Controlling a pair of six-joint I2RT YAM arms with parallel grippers.
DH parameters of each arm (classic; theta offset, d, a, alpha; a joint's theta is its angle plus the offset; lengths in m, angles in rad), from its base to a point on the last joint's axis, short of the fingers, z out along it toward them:
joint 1: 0 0.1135 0.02 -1.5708
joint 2: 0 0 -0.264 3.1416
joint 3: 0.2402 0 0.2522 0
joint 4: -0.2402 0 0.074 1.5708
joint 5: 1.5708 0 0 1.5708
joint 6: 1.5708 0.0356 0 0
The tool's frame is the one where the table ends.
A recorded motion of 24 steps. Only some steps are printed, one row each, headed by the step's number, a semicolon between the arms.
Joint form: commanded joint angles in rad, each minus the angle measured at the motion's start. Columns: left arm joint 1, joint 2, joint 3, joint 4, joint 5, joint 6; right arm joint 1, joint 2, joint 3, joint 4, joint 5, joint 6.
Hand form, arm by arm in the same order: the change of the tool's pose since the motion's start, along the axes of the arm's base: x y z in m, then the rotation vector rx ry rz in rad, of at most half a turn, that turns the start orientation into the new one. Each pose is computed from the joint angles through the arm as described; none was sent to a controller.
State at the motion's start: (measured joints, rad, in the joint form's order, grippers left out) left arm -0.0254 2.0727 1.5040 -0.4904 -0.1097 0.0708; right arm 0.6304 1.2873 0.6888 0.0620 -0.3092 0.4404
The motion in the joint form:
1: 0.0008 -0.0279 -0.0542 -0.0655 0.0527 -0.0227; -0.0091 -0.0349 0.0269 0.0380 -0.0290 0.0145
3: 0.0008 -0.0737 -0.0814 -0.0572 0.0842 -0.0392; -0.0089 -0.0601 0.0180 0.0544 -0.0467 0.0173
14: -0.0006 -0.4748 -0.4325 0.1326 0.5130 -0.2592; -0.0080 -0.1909 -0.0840 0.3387 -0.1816 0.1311
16: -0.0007 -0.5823 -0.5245 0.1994 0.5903 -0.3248; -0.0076 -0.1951 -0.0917 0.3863 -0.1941 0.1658
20: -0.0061 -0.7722 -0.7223 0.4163 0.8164 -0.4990; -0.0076 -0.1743 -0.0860 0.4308 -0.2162 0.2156
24: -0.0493 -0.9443 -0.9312 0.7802 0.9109 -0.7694; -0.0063 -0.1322 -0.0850 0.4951 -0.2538 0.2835
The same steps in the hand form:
1: -0.0177 -0.0011 -0.0074 -0.0550 0.0913 -0.0027; 0.0017 -0.0006 0.0217 0.0766 -0.0621 0.0101
3: -0.0243 -0.0020 0.0034 -0.0912 0.0645 -0.0033; -0.0018 -0.0024 0.0268 0.1033 -0.0818 0.0254
14: -0.1030 -0.0155 0.0554 -0.5710 -0.1171 -0.0742; -0.0236 -0.0123 0.0527 0.3696 -0.2173 0.1282
16: -0.1246 -0.0174 0.0651 -0.6681 -0.1696 -0.0906; -0.0248 -0.0126 0.0560 0.4118 -0.2223 0.1352
20: -0.1643 -0.0245 0.0739 -0.9298 -0.2544 -0.1873; -0.0222 -0.0099 0.0579 0.4539 -0.1995 0.1469
24: -0.1998 -0.0363 0.0797 -1.1496 -0.3789 -0.2655; -0.0179 -0.0050 0.0551 0.5009 -0.1511 0.1707

